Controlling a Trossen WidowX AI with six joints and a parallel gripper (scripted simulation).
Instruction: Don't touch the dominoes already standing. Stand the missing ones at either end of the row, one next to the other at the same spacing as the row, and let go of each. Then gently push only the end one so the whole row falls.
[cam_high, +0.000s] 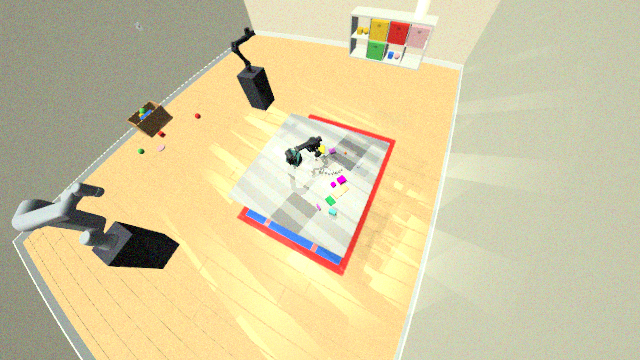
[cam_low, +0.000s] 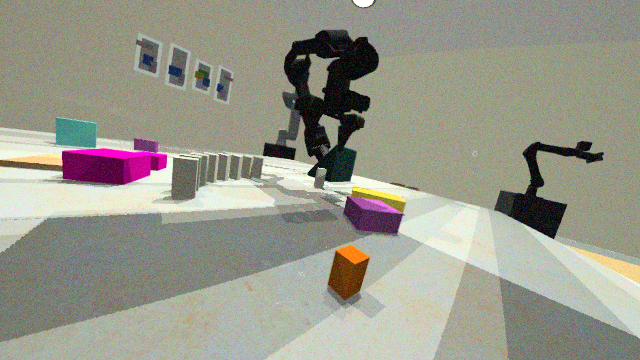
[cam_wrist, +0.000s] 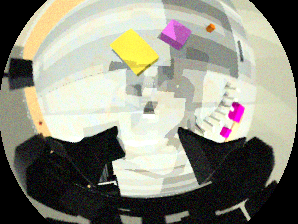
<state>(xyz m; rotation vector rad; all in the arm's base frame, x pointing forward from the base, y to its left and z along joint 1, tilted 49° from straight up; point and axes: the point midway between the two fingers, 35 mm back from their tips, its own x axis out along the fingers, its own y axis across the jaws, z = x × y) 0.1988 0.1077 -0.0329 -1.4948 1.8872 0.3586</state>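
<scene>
Now: the flat yellow block 150 mm to the left of my gripper tip, 90 mm below it and 20 mm ahead of it. Also, from my gripper tip: magenta block 350 mm ahead, 130 mm to the right, 80 mm below; then orange block 280 mm ahead, 200 mm to the left, 90 mm below; then purple block 170 mm to the left, 130 mm ahead, 90 mm below.
</scene>
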